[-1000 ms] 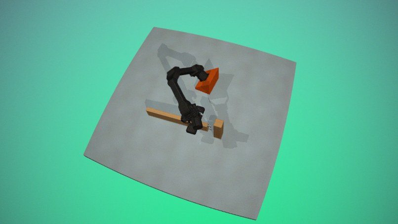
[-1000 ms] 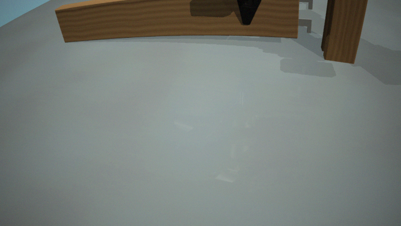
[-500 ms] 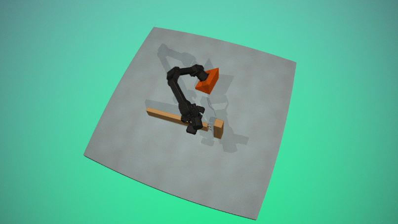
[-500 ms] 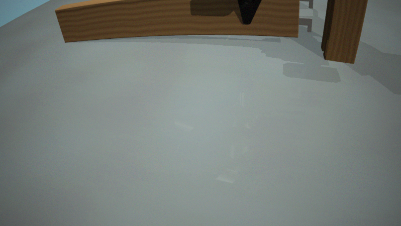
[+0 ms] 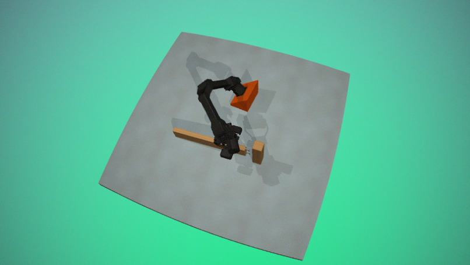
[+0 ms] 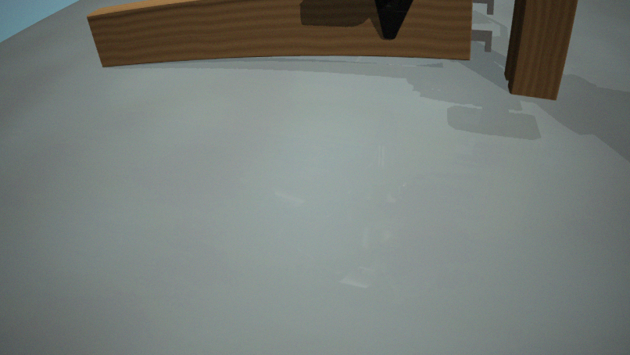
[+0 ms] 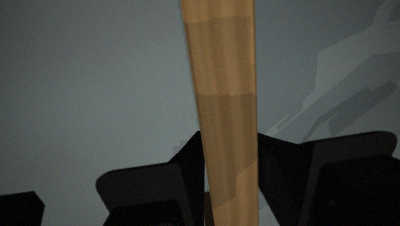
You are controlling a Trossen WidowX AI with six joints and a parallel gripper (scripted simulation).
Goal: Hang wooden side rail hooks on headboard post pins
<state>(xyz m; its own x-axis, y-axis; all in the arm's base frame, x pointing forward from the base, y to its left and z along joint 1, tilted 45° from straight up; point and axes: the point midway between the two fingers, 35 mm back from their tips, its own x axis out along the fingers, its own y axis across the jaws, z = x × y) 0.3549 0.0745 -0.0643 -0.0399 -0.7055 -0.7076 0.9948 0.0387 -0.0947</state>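
Now: gripper tip 10 mm past the headboard post, 150 mm to the right of it and 40 mm below it.
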